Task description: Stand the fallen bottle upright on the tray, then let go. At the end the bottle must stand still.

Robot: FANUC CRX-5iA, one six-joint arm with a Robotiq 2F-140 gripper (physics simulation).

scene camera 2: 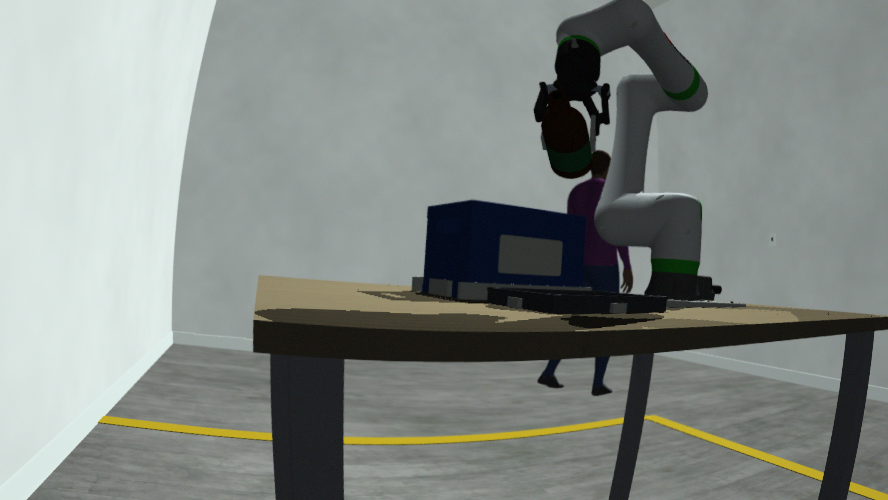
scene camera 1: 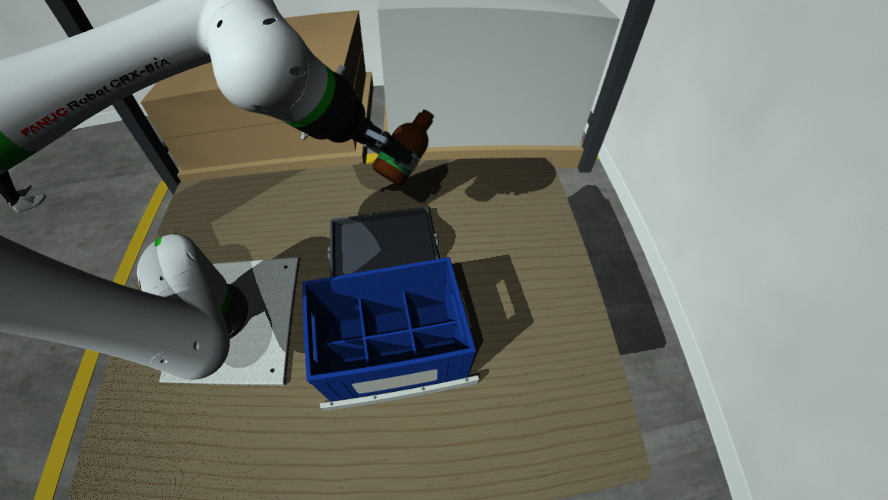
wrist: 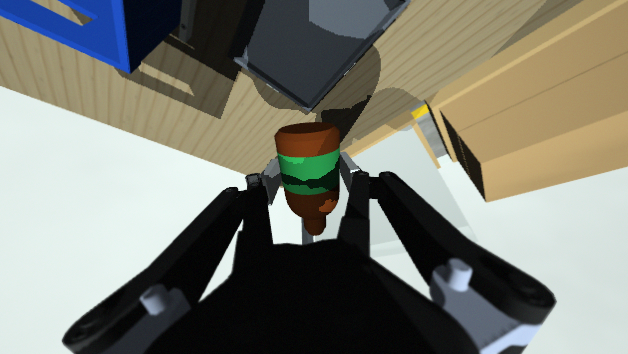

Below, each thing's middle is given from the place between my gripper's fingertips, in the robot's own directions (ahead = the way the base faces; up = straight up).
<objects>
The brown bottle [scene camera 2: 565, 132] lies 10 mm ahead of my hand, 10 mm to the left of it and 10 mm above it. Round my hand: grey tray [scene camera 1: 360, 243]: 50 mm behind, 40 mm to the right, 250 mm below; white rail [scene camera 1: 449, 385]: 390 mm to the right, 240 mm below; blue divided crate [scene camera 1: 397, 328]: 20 mm behind, 300 mm to the right, 170 mm below.
</objects>
